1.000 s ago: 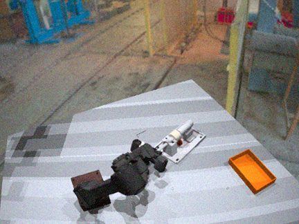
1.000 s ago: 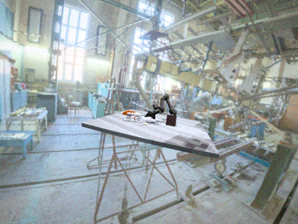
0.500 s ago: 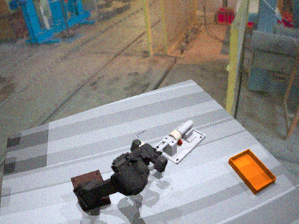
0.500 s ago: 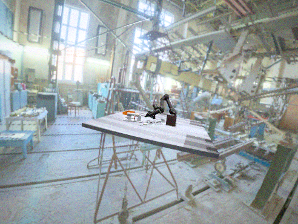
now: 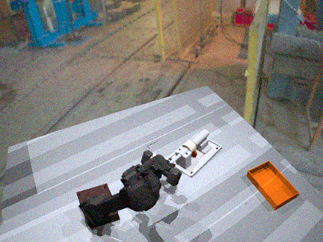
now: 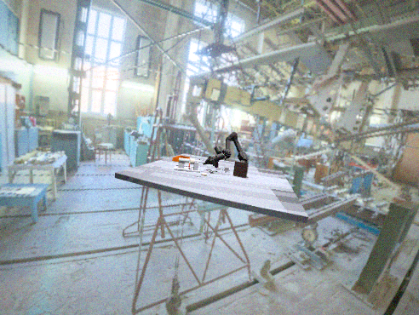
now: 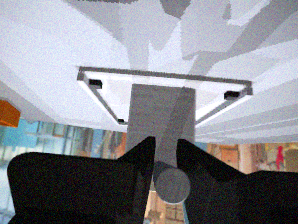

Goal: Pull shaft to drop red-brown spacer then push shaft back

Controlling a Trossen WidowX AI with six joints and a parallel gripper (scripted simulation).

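The red-brown spacer ring is 12 cm ahead of my gripper tip, 3 cm to the left of it and 3 cm below it. From my gripper tip the other things lie so: orange tray: 29 cm ahead, 30 cm to the right, 5 cm below.
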